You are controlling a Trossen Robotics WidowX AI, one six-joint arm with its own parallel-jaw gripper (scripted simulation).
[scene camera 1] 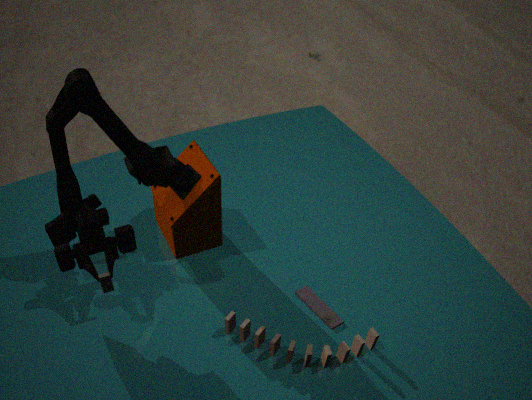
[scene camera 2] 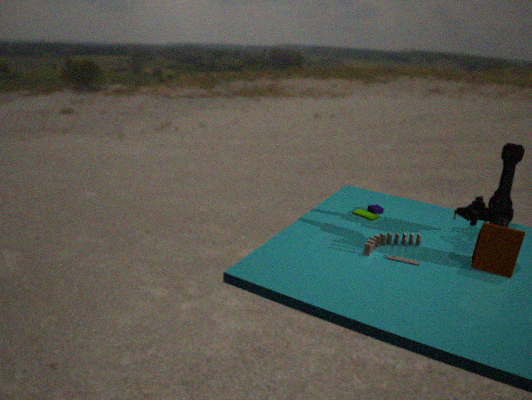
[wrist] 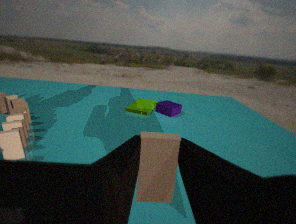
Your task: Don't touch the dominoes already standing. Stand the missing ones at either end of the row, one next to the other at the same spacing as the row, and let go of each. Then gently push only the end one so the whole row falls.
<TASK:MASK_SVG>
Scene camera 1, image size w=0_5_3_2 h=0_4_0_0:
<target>my gripper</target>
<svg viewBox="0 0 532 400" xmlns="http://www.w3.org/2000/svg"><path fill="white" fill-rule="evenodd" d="M133 227L129 224L119 228L116 227L114 228L115 236L105 237L103 225L109 225L110 223L106 207L88 212L80 212L78 214L78 221L76 221L80 243L72 245L73 249L70 249L69 242L54 247L54 253L61 272L74 269L76 266L74 258L76 258L79 269L86 270L93 275L97 282L100 282L98 272L90 256L104 251L108 271L111 278L113 278L114 262L119 258L117 246L123 254L137 249Z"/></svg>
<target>flat grey strip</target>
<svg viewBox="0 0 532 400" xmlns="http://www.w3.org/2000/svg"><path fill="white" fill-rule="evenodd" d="M295 292L329 328L333 329L344 323L343 319L328 307L308 285Z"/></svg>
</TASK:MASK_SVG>
